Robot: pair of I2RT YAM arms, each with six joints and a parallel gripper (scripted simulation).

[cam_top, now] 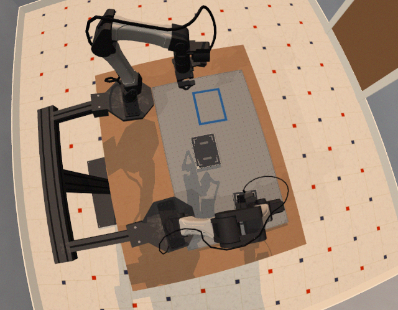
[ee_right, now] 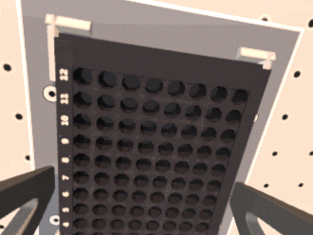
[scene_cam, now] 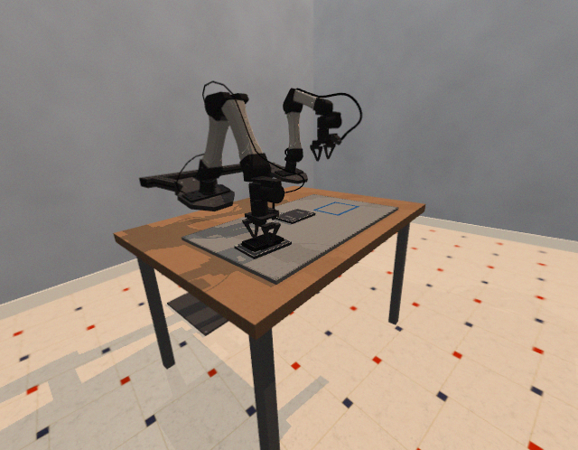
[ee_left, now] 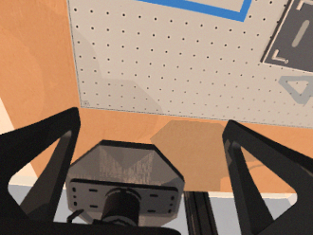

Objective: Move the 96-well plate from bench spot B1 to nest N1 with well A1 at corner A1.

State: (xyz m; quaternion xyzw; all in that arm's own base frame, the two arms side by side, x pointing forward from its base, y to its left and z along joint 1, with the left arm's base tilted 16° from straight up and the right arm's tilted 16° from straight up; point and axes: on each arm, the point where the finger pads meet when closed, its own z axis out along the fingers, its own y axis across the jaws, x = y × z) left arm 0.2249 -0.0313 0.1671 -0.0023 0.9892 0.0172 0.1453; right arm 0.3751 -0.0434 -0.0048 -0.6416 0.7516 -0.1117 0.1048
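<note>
Right now my right hand is 10 mm above the black 96-well plate. From my right hand the other things lie so: dark nest: 340 mm to the left, 90 mm behind, 20 mm below; then nest N1: 20 mm below; then A1 label: 70 mm behind, 60 mm to the right, 20 mm below.
</note>
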